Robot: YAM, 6 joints.
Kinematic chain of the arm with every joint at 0, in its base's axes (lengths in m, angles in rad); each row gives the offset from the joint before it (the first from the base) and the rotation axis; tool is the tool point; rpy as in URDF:
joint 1: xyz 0 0 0.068 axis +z
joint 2: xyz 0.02 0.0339 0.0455 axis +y
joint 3: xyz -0.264 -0.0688 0 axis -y
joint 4: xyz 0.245 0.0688 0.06 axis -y
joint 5: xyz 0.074 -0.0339 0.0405 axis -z
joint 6: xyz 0.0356 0 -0.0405 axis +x
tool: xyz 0 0 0 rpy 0 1.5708 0
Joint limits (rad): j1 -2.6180..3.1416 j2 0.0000..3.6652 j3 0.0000..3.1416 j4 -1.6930..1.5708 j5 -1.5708..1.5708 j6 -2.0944..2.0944
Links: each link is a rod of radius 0.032 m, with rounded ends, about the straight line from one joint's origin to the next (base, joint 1, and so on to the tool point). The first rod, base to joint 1, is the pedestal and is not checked.
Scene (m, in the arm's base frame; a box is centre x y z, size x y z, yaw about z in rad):
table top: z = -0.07
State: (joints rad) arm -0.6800 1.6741 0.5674 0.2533 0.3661 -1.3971
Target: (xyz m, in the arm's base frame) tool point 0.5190 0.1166 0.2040
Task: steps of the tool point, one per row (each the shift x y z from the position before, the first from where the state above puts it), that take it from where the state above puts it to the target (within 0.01 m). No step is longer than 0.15 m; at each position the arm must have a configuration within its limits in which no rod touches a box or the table.
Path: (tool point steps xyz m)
1: 0.1040 0.0214 0.0273
2: 0.0954 0.0620 0.0263
3: 0.0721 0.0974 0.0246
4: 0.0370 0.1224 0.0227

